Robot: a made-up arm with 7 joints. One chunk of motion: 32 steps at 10 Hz.
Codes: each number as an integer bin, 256 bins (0 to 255) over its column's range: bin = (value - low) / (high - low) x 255, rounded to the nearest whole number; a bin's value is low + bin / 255 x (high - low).
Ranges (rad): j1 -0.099..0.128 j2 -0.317..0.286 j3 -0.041..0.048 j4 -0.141..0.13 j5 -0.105..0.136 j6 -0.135..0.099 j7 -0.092..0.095
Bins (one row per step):
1: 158 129 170 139 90 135 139
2: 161 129 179 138 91 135 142
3: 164 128 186 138 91 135 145
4: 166 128 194 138 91 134 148
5: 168 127 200 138 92 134 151
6: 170 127 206 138 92 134 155
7: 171 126 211 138 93 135 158
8: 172 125 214 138 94 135 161
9: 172 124 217 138 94 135 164
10: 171 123 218 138 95 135 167
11: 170 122 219 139 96 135 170
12: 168 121 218 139 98 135 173
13: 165 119 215 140 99 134 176
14: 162 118 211 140 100 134 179
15: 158 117 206 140 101 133 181
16: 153 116 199 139 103 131 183
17: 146 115 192 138 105 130 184
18: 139 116 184 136 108 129 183
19: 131 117 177 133 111 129 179
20: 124 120 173 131 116 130 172
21: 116 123 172 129 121 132 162
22: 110 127 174 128 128 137 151
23: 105 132 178 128 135 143 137
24: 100 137 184 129 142 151 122
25: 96 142 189 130 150 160 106
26: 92 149 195 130 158 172 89
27: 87 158 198 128 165 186 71
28: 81 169 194 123 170 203 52
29: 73 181 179 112 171 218 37
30: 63 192 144 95 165 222 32
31: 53 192 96 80 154 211 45
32: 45 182 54 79 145 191 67
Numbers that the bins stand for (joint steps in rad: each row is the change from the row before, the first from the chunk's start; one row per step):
1: 0.04165 -0.01195 0.01833 0.00672 -0.01994 -0.01112 0.00993
2: 0.04432 -0.01195 0.02147 0.00566 -0.01900 -0.01112 0.01213
3: 0.04699 -0.01432 0.02392 0.00566 -0.01900 -0.01112 0.01433
4: 0.04877 -0.01432 0.02671 0.00566 -0.01900 -0.01204 0.01653
5: 0.05055 -0.01668 0.02880 0.00566 -0.01805 -0.01204 0.01873
6: 0.05233 -0.01668 0.03090 0.00566 -0.01805 -0.01204 0.02167
7: 0.05322 -0.01905 0.03264 0.00566 -0.01711 -0.01112 0.02387
8: 0.05411 -0.02141 0.03369 0.00566 -0.01616 -0.01112 0.02607
9: 0.05411 -0.02378 0.03474 0.00566 -0.01616 -0.01112 0.02827
10: 0.05322 -0.02614 0.03509 0.00566 -0.01522 -0.01112 0.03047
11: 0.05233 -0.02851 0.03544 0.00672 -0.01427 -0.01112 0.03267
12: 0.05055 -0.03087 0.03509 0.00672 -0.01238 -0.01112 0.03487
13: 0.04788 -0.03560 0.03404 0.00778 -0.01144 -0.01204 0.03707
14: 0.04521 -0.03796 0.03264 0.00778 -0.01049 -0.01204 0.03927
15: 0.04165 -0.04033 0.03090 0.00778 -0.00955 -0.01295 0.04073
16: 0.03720 -0.04269 0.02845 0.00672 -0.00765 -0.01479 0.04220
17: 0.03097 -0.04506 0.02601 0.00566 -0.00576 -0.01571 0.04293
18: 0.02474 -0.04269 0.02322 0.00353 -0.00293 -0.01662 0.04220
19: 0.01762 -0.04033 0.02078 0.00035 -0.00009 -0.01662 0.03927
20: 0.01138 -0.03324 0.01938 -0.00178 0.00463 -0.01571 0.03413
21: 0.00426 -0.02614 0.01903 -0.00391 0.00936 -0.01387 0.02680
22: -0.00108 -0.01668 0.01973 -0.00497 0.01597 -0.00928 0.01873
23: -0.00553 -0.00486 0.02113 -0.00497 0.02259 -0.00378 0.00847
24: -0.00998 0.00696 0.02322 -0.00391 0.02920 0.00356 -0.00253
25: -0.01354 0.01879 0.02496 -0.00284 0.03676 0.01182 -0.01427
26: -0.01710 0.03534 0.02706 -0.00284 0.04433 0.02284 -0.02673
27: -0.02155 0.05662 0.02811 -0.00497 0.05094 0.03568 -0.03993
28: -0.02689 0.08264 0.02671 -0.01028 0.05567 0.05128 -0.05387
29: -0.03402 0.11101 0.02147 -0.02197 0.05661 0.06505 -0.06487
30: -0.04292 0.13702 0.00926 -0.04004 0.05094 0.06872 -0.06853
31: -0.05182 0.13702 -0.00749 -0.05598 0.04055 0.05862 -0.05900
32: -0.05894 0.11338 -0.02215 -0.05704 0.03204 0.04027 -0.04287

